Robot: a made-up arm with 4 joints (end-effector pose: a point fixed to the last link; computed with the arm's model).
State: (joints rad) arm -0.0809 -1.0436 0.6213 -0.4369
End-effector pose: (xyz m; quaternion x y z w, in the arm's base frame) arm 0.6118 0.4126 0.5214 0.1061 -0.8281 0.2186 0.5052
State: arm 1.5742 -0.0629 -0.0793 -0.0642
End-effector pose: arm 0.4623 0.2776 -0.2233 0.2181 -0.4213 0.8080 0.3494
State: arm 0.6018 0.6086 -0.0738 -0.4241
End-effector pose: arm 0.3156 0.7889 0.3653 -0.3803 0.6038 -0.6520 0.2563
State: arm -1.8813 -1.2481 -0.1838 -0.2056
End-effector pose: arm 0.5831 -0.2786 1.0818 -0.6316 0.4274 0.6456 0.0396
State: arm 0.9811 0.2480 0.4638 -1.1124
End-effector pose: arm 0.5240 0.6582 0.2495 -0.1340 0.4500 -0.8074 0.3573
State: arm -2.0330 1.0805 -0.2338 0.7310
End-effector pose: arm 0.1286 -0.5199 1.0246 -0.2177 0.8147 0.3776 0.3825
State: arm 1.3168 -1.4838 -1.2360 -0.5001
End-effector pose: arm 0.5710 0.4414 -0.1461 0.3965 -0.7706 0.1973 0.4583
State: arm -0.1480 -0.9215 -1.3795 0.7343
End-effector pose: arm 0.3474 0.5567 0.9929 0.9106 -0.2775 -0.1034 0.2883
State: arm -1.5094 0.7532 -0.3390 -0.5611
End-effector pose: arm 0.2199 -0.2930 1.2745 0.0800 0.7910 0.0895 0.5999
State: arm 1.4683 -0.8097 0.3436 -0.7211
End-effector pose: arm 0.6596 0.1279 -0.0325 -0.0377 -0.4511 0.8426 0.2916
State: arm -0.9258 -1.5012 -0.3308 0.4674
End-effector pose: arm 0.5550 0.2993 1.0609 0.7200 -0.2900 -0.4744 0.4153
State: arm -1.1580 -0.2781 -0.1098 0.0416
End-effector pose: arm 0.4889 0.0101 1.2262 -0.4855 0.8193 0.3011 0.0487
